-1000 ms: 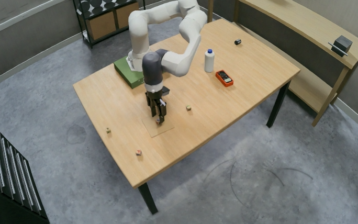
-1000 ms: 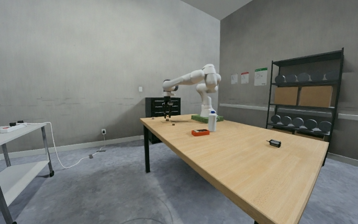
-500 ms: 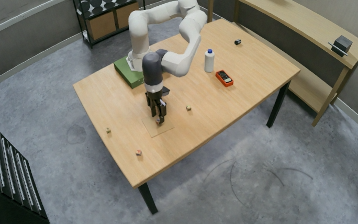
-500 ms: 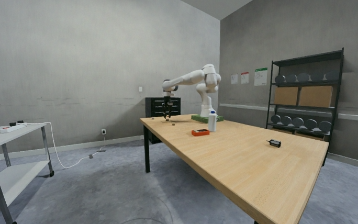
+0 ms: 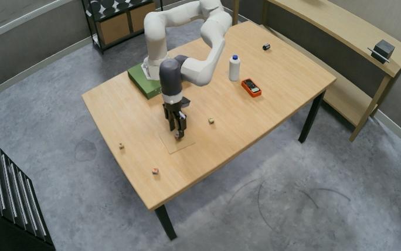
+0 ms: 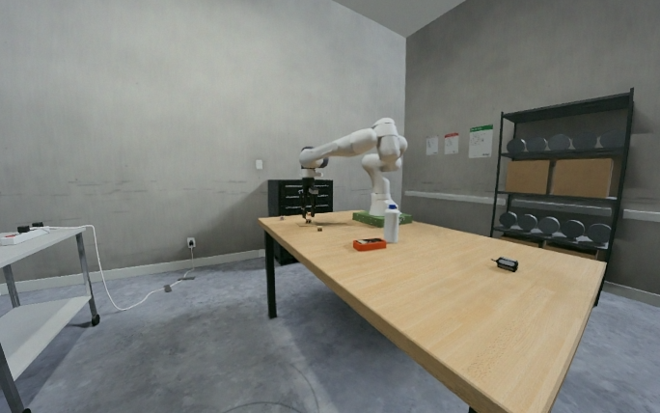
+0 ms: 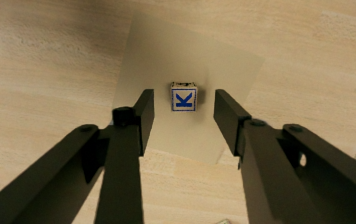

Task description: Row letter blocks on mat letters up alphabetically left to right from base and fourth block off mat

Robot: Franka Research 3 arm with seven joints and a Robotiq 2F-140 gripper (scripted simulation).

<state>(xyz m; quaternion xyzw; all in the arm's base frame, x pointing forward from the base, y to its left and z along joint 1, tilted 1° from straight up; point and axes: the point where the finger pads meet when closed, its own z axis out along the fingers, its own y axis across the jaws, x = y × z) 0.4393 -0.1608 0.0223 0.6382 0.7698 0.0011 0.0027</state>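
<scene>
Now: hand 10 mm to the left of the tan mat and 70 mm above it. Round my hand: white bottle 180 mm behind, 520 mm to the left, 10 mm above; then block 20 mm ahead, 190 mm to the left, 60 mm below; then orange meter 40 mm behind, 530 mm to the left, 50 mm below.
</scene>
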